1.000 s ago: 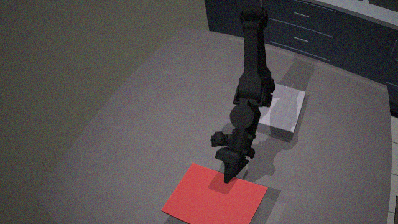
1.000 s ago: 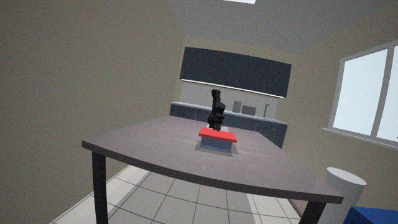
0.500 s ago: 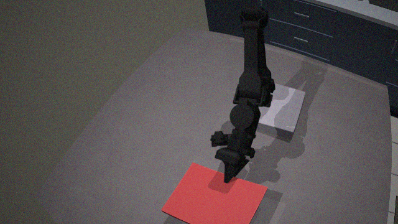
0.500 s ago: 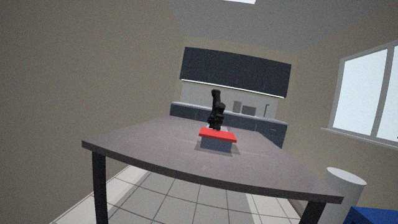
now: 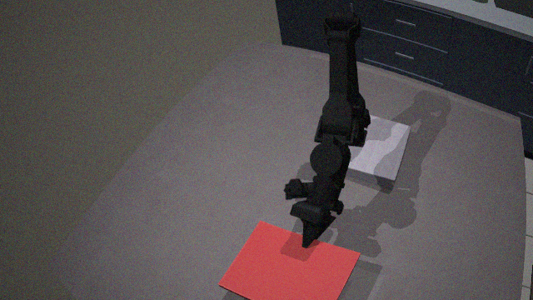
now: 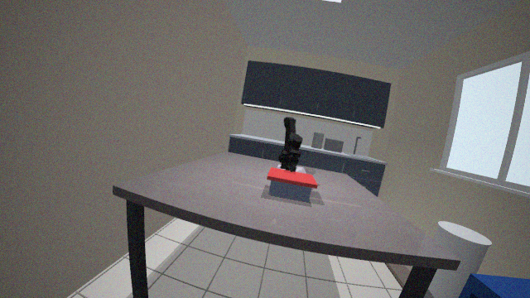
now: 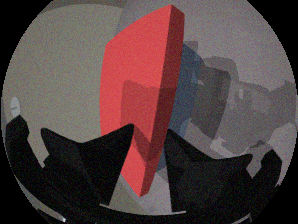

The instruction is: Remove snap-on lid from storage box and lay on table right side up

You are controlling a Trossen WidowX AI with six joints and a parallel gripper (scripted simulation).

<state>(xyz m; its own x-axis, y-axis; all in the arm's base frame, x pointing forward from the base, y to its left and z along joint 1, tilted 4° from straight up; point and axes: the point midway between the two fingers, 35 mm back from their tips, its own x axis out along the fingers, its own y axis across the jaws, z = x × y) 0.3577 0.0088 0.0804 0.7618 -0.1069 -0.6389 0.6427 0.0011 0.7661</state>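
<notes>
My gripper tip is now 8 cm short of the red lid. Also, from my gripper tip: blue-grey box 8 cm ahead, 4 cm below.
</notes>
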